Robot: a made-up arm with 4 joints.
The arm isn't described. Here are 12 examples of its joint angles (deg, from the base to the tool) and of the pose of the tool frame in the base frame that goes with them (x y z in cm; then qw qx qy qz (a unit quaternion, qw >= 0)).
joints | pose
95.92 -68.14 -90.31 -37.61 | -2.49 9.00 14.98 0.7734 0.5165 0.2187 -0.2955
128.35 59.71 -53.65 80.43 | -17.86 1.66 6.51 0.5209 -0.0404 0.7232 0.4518
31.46 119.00 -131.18 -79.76 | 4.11 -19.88 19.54 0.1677 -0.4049 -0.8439 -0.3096
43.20 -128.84 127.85 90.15 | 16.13 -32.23 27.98 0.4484 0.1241 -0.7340 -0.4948
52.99 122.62 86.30 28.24 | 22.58 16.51 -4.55 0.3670 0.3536 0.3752 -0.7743
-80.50 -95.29 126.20 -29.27 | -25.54 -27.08 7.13 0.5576 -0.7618 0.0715 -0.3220
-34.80 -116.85 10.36 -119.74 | 8.62 -34.48 1.12 0.9372 -0.0683 -0.3386 -0.0477
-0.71 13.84 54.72 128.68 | -29.74 21.60 11.57 0.4791 0.4306 0.1447 0.7511
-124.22 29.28 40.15 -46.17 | 17.73 17.83 -8.32 0.6476 0.4844 -0.4978 -0.3134
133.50 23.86 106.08 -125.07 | 33.60 17.01 7.57 0.4024 0.7760 -0.3481 -0.3387
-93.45 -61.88 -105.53 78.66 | -4.95 14.00 -0.47 0.4334 0.4943 0.6887 -0.3059
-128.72 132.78 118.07 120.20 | -36.29 1.97 17.29 0.2384 -0.3491 0.6817 -0.5971
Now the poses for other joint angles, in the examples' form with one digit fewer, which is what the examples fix.
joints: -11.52 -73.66 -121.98 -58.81
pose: -6.4 11.0 16.8 0.443 0.790 -0.399 0.143
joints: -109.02 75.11 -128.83 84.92
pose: -18.7 -9.4 21.7 0.122 -0.546 -0.441 -0.702
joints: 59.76 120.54 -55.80 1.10
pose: -7.2 -12.0 0.7 0.500 -0.734 0.024 -0.458
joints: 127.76 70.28 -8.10 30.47
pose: -15.9 11.5 15.5 0.453 -0.329 0.822 -0.101
